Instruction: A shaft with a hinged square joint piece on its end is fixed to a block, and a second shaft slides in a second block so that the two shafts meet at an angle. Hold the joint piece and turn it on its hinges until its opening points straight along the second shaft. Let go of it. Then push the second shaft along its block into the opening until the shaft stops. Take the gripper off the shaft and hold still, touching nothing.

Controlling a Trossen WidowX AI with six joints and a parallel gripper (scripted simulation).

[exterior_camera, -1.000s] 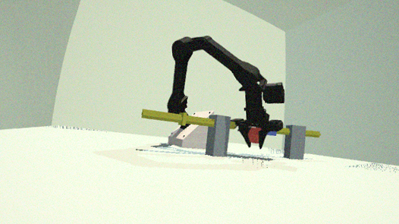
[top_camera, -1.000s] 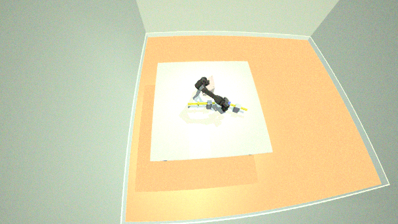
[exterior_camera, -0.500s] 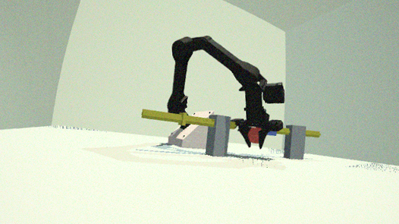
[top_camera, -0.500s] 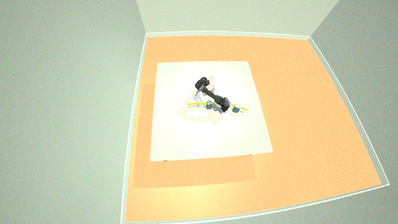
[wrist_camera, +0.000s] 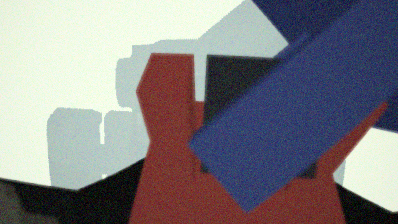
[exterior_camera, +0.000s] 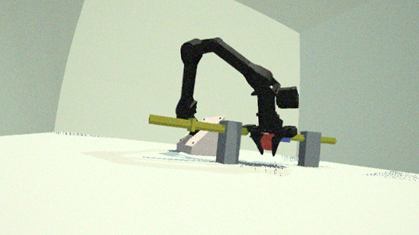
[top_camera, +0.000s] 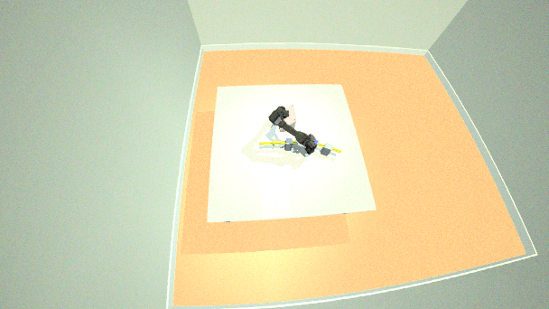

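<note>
My gripper tip is now 50 mm below the red joint piece.
</note>
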